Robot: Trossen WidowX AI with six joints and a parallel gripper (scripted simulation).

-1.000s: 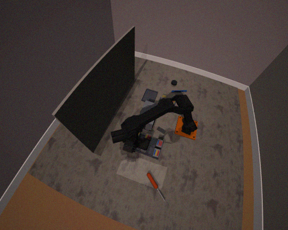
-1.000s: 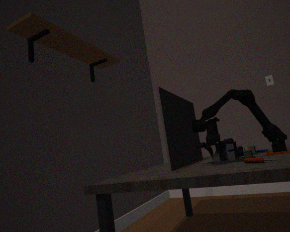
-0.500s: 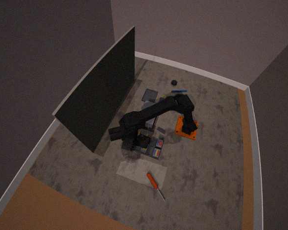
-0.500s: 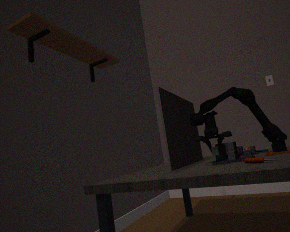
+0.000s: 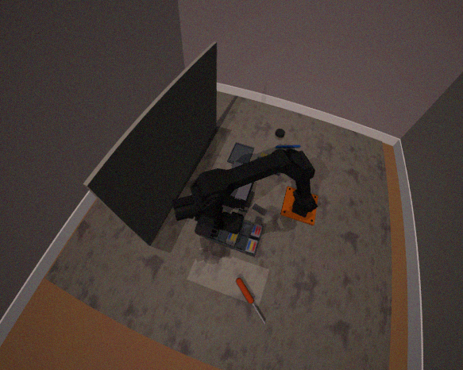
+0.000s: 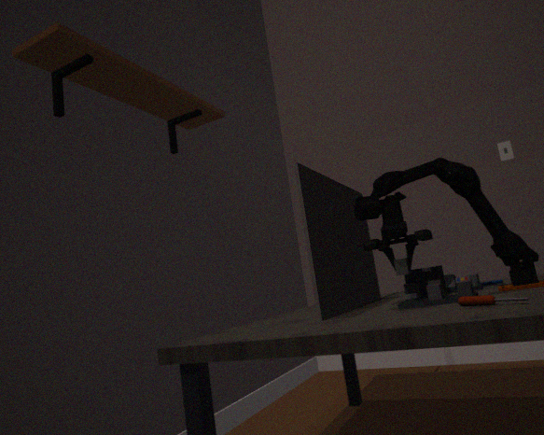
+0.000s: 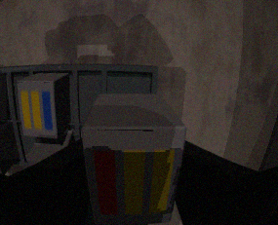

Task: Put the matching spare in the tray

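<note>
Right now the grey tray is 8 cm ahead of my gripper tip, 41 cm to the right of it and 10 cm below it. Round my gripper tip: grey spare rack 7 cm behind, 4 cm to the right, 9 cm below; blue pen 12 cm behind, 58 cm to the right, 10 cm below; tall black panel 24 cm ahead, 18 cm to the right, 12 cm above.
</note>
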